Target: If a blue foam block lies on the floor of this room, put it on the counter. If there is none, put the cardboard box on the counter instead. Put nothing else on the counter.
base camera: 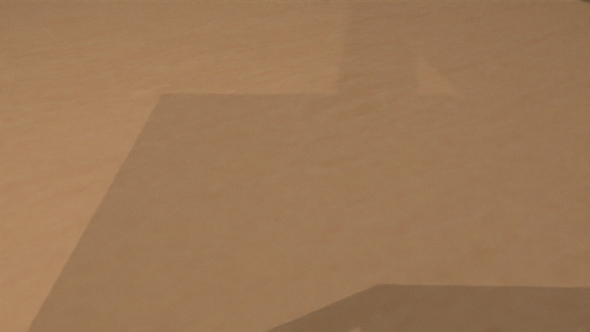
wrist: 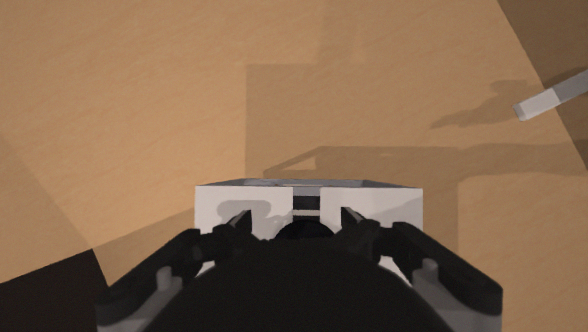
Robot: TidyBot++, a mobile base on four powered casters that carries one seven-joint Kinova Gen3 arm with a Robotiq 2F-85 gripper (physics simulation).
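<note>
My gripper (wrist: 296, 218) is open in the wrist view, its two dark fingers spread apart with no object between them. It hangs above the white top of the robot's base. A blue foam block, a cardboard box and the counter do not show in the base camera view or in the wrist view.
The robot's white base (wrist: 375, 200) stands below the gripper. A pale grey bar (wrist: 539, 104) reaches in from the right edge of the wrist view; what it belongs to is cut off. A dark area (wrist: 50, 295) shows at the lower left. Shadows fall across the tan floor (base camera: 65, 150) (wrist: 125, 100).
</note>
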